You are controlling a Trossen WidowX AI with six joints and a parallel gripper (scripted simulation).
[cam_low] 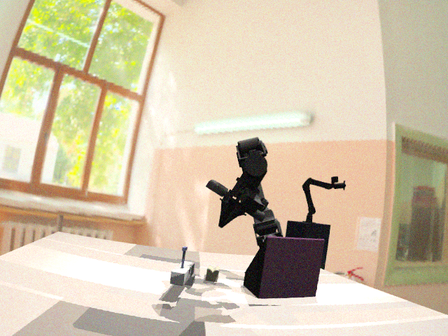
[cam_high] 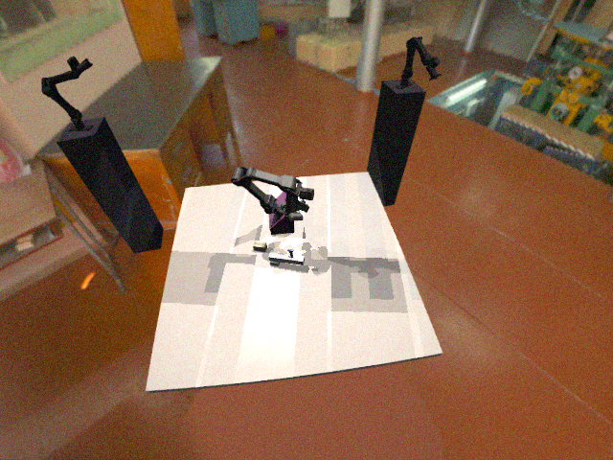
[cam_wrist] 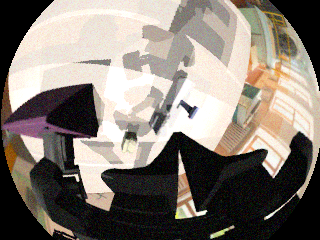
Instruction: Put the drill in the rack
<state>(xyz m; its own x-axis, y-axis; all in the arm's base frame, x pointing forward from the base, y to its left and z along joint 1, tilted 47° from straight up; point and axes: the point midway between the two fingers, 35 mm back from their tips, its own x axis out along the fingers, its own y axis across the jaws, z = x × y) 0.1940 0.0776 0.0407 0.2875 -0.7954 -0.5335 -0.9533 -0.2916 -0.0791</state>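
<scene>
Now: the blue key 10 cm below my gripper tip, 9 cm ahead of it and 2 cm to the right of it. The rest, counted from my gripper tip: pale yellow drill (15 cm below, 7 cm to the right, 7 cm ahead); olive rack (18 cm below, 17 cm to the right, 6 cm behind).
</scene>
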